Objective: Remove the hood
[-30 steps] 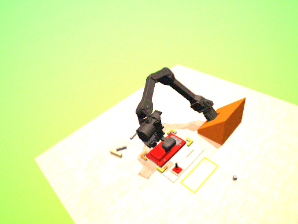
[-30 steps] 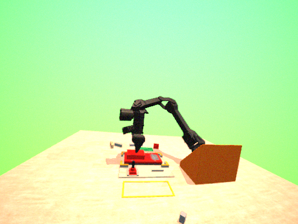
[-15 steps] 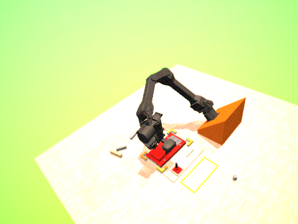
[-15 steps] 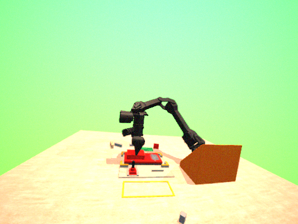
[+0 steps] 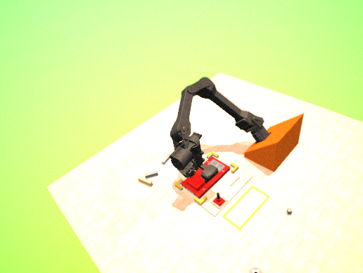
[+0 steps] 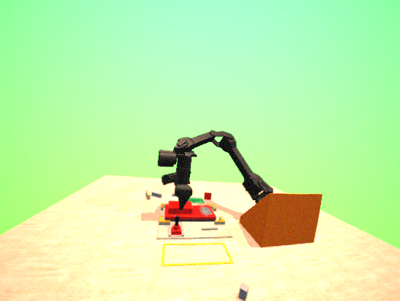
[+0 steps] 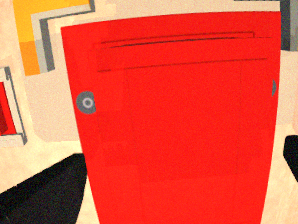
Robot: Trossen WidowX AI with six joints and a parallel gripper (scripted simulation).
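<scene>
Now: the red hood 10 mm below my gripper tip. The rest, counted from my gripper tip: green patch (100 mm behind, 160 mm to the right, 50 mm below).
</scene>
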